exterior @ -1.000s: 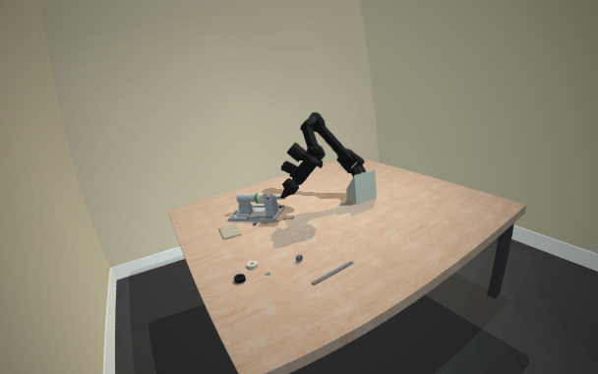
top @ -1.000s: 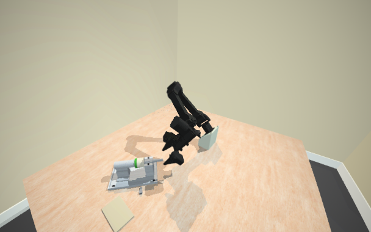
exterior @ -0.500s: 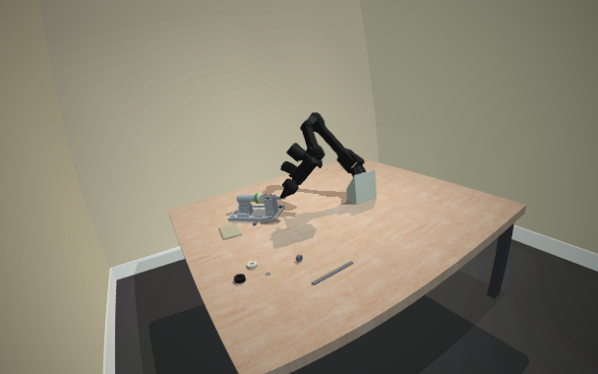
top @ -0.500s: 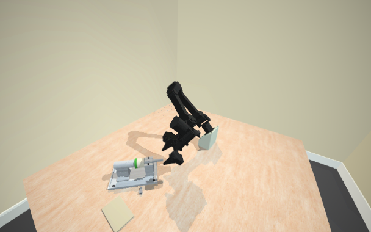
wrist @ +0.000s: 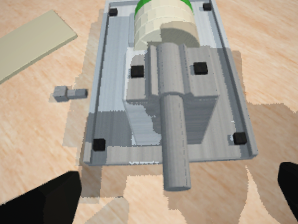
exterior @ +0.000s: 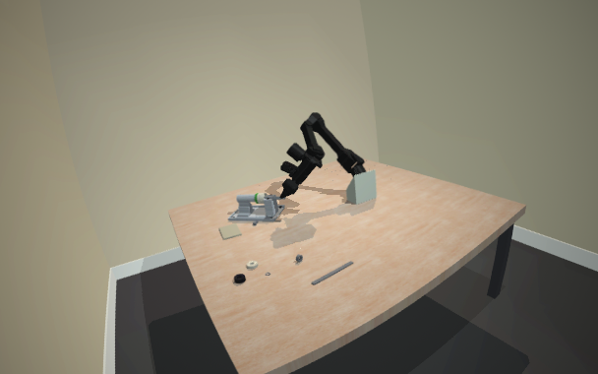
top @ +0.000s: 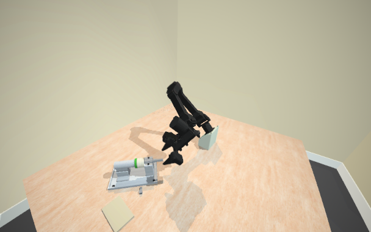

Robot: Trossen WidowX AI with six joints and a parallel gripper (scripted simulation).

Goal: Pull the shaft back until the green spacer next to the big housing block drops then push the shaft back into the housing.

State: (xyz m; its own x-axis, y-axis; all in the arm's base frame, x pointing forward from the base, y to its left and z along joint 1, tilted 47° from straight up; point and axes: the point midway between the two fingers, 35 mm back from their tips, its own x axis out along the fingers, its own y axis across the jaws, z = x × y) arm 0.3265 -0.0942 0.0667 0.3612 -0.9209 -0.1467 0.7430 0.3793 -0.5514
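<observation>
Right now my gripper tip is 60 mm short of the grey shaft, 70 mm to the left of it and 20 mm above it. From my gripper tip the other things lie so: tan square plate: 270 mm ahead, 30 mm to the right, 90 mm below; cream spacer: 70 mm ahead, 80 mm to the right, 20 mm below; green spacer: 90 mm ahead, 100 mm to the right, 20 mm below.
</observation>
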